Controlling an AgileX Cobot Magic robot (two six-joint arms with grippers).
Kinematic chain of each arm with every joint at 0, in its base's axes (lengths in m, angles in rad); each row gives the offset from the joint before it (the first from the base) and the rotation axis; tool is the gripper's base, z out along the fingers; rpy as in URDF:
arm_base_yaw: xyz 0 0 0.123 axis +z
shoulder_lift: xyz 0 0 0 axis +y
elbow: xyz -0.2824 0 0.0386 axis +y
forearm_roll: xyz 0.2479 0 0.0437 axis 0.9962 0 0.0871
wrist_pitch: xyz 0 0 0 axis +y
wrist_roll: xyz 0.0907 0 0.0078 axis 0.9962 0 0.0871
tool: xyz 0 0 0 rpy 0 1.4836 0
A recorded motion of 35 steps. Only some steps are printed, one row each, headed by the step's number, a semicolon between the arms.
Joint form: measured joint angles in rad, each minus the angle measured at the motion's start. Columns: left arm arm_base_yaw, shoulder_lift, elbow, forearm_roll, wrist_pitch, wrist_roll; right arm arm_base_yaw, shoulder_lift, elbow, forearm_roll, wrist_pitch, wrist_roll.
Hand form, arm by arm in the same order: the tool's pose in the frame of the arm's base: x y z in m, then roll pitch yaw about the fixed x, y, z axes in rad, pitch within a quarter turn. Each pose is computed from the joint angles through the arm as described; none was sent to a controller.
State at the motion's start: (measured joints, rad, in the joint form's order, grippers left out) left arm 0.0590 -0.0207 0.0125 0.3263 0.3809 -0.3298; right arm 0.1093 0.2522 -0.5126 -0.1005 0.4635 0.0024
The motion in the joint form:
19: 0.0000 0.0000 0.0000 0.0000 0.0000 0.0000; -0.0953 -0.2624 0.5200 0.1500 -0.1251 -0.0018
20: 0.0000 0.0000 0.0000 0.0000 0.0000 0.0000; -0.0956 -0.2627 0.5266 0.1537 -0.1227 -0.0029
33: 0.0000 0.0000 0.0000 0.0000 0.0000 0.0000; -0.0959 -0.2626 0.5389 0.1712 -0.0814 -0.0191
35: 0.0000 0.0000 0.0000 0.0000 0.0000 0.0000; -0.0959 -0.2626 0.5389 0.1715 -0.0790 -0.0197
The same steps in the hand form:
19: 0.0508 0.0139 0.1775 3.1152 1.3055 -2.9862; 0.0532 0.0022 0.1806 2.9412 1.3176 2.9657
20: 0.0508 0.0139 0.1775 3.1152 1.3055 -2.9862; 0.0532 0.0024 0.1782 2.9376 1.3086 2.9627
33: 0.0508 0.0139 0.1775 3.1152 1.3055 -2.9862; 0.0524 0.0031 0.1705 2.9644 1.2559 2.9965
35: 0.0508 0.0139 0.1775 3.1152 1.3055 -2.9862; 0.0523 0.0031 0.1703 2.9665 1.2536 2.9989

